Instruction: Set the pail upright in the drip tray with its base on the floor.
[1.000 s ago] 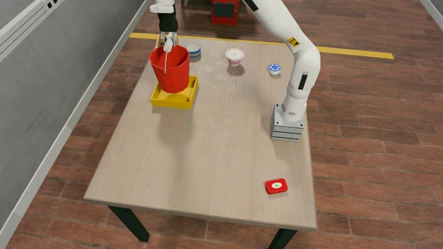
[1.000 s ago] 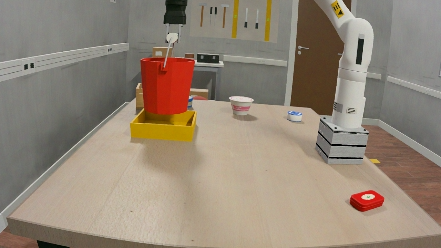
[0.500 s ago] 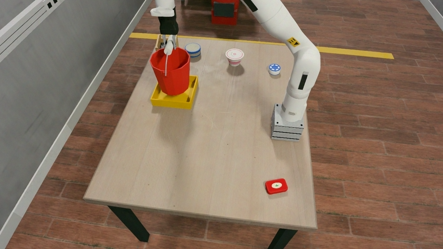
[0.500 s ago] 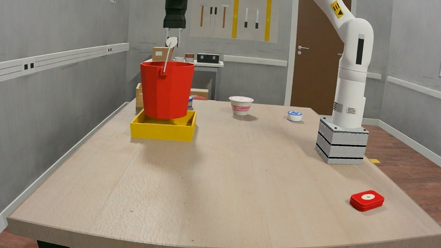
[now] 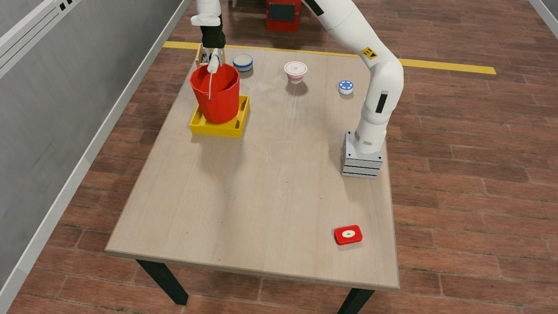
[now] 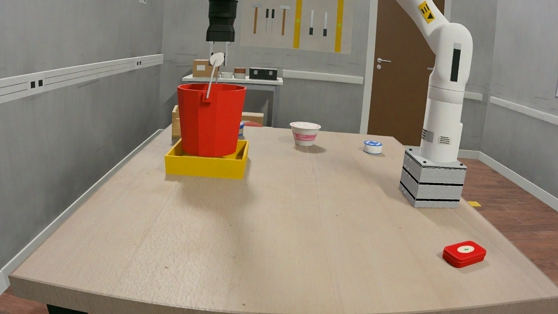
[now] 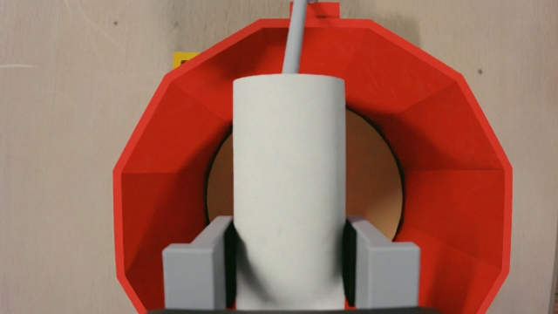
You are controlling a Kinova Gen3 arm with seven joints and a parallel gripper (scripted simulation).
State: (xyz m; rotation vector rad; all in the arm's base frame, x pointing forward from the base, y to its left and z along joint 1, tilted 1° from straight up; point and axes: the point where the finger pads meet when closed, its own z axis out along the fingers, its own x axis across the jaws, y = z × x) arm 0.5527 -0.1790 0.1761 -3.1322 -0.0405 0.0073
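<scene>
The red pail is 10 mm ahead of my hand and 100 mm below it. From my hand the other things lie so: pail handle 30 mm below; yellow drip tray 10 mm ahead, 270 mm below; blue-banded round tin 20 mm behind, 360 mm to the right, 260 mm below.
</scene>
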